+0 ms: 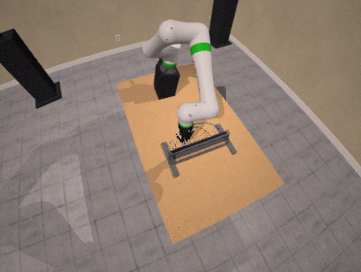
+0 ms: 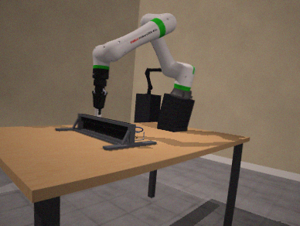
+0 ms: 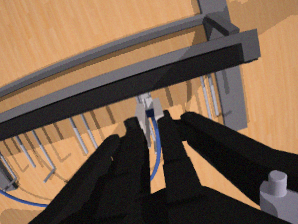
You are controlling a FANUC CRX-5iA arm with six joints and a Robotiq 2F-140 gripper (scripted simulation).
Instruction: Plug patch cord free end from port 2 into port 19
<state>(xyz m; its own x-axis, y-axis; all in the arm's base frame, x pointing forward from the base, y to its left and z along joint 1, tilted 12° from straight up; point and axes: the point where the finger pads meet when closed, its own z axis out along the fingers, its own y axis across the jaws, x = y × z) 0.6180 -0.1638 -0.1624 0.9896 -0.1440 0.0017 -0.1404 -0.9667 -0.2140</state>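
Right now the plug is 10 mm ahead of my hand and 30 mm below it.
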